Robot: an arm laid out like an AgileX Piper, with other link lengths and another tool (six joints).
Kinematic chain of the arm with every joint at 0, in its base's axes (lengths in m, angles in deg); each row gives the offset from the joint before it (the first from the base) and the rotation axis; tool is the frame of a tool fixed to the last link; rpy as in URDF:
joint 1: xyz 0 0 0.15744 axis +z
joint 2: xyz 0 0 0 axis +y
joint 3: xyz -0.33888 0 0.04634 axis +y
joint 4: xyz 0.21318 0 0.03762 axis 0.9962 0 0.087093
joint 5: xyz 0 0 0 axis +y
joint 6: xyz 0.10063 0 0.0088 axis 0.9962 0 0.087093
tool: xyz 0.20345 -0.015 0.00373 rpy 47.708 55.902 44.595
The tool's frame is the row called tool.
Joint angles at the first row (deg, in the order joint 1, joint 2, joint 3, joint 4, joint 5, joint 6):
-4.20 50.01 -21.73 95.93 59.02 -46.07
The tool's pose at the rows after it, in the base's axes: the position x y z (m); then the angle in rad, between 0 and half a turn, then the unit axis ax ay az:
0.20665, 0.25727, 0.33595, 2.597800, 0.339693, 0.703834, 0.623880
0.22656, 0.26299, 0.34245, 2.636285, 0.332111, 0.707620, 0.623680
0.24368, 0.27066, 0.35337, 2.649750, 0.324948, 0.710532, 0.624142
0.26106, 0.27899, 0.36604, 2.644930, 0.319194, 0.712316, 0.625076
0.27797, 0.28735, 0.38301, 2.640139, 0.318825, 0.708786, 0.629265
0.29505, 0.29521, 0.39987, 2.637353, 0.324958, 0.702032, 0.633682
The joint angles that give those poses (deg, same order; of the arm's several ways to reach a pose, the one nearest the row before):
-4.20 57.84 -26.50 95.92 63.31 -46.66
-2.56 63.67 -31.04 95.92 63.79 -46.74
0.53 67.22 -36.18 95.92 61.84 -45.02
3.84 69.90 -41.39 95.92 58.84 -43.10
6.61 72.12 -46.71 95.92 56.03 -40.35
9.04 74.21 -51.66 96.06 53.11 -37.38

